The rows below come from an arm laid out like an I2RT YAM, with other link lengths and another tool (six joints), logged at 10 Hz.
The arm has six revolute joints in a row. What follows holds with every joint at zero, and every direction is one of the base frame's. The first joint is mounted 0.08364 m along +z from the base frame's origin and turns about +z. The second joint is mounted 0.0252 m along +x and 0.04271 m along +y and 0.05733 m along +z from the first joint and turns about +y. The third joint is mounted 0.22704 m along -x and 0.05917 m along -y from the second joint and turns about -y. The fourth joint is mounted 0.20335 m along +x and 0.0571 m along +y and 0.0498 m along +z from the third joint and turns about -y. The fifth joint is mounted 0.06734 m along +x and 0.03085 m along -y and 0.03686 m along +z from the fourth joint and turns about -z. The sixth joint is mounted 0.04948 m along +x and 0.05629 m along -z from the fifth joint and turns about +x. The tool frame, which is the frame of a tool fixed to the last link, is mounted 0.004 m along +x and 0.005 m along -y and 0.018 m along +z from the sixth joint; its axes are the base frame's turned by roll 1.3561, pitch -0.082 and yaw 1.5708 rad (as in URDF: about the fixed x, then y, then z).
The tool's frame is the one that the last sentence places.
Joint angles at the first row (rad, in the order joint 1, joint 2, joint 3, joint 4, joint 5, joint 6):
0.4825, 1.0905, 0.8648, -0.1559, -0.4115, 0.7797
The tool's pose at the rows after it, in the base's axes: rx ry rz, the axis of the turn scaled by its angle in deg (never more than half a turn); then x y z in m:
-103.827 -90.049 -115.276 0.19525 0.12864 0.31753
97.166 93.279 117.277 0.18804 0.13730 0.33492
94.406 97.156 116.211 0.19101 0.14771 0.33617
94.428 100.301 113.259 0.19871 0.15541 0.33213
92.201 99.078 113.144 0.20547 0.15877 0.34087
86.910 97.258 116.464 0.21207 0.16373 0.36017
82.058 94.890 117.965 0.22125 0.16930 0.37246
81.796 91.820 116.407 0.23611 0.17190 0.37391
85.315 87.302 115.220 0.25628 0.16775 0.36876
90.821 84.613 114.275 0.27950 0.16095 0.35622
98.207 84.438 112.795 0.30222 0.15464 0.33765
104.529 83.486 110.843 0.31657 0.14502 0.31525
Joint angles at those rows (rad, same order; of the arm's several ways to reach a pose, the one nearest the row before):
0.5241, 1.0523, 0.9459, -0.2257, -0.3513, 0.7060
0.5786, 1.0509, 1.0084, -0.2596, -0.3119, 0.6433
0.6065, 1.0967, 1.0448, -0.2713, -0.3102, 0.6019
0.6126, 1.1559, 1.0799, -0.2939, -0.3114, 0.5734
0.6121, 1.1904, 1.1321, -0.2957, -0.2886, 0.5512
0.6121, 1.2245, 1.2097, -0.2761, -0.2870, 0.5220
0.6121, 1.2680, 1.2666, -0.2382, -0.2655, 0.4860
0.5967, 1.3246, 1.3063, -0.2107, -0.2278, 0.4746
0.5526, 1.3811, 1.3238, -0.1676, -0.2124, 0.5069
0.4937, 1.4483, 1.3341, -0.1315, -0.2419, 0.5554
0.4378, 1.5276, 1.3514, -0.1245, -0.3019, 0.6091
0.3902, 1.5747, 1.3195, -0.0941, -0.3419, 0.6494

